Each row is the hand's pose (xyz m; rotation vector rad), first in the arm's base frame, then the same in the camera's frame.
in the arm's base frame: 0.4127 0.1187 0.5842 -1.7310 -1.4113 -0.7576
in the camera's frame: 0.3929 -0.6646 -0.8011 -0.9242 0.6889 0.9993
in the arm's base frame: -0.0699 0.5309 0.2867 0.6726 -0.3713 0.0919
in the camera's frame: 0.7948 -0.3671 -0.3098 0.7133 2.0914 -0.9920
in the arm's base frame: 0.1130 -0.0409 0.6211 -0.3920 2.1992 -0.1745
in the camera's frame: 0.5964 -0.9108 -0.6802 -0.0404 -1.4625 -0.5789
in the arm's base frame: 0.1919 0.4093 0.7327 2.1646 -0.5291 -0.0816
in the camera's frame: 0.7445 -0.4883 -0.8246 0.7237 0.9180 -2.5639
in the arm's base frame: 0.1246 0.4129 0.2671 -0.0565 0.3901 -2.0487
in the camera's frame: 0.5857 -0.4150 -0.3879 2.1551 -2.0088 0.5793
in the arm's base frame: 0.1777 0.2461 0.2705 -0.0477 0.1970 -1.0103
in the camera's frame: 0.4846 -0.5555 -0.4143 -0.9096 2.7535 -0.3907
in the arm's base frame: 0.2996 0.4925 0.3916 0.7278 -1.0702 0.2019
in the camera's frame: 0.5294 -0.3122 -0.5847 0.6535 1.3627 -0.9845
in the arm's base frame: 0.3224 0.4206 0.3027 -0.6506 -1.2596 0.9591
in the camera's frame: 0.4442 -0.3553 -0.5178 0.8944 0.9234 0.5364
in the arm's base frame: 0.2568 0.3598 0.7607 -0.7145 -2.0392 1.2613
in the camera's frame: 0.6871 -0.5204 -0.8804 0.8258 0.0736 0.4722
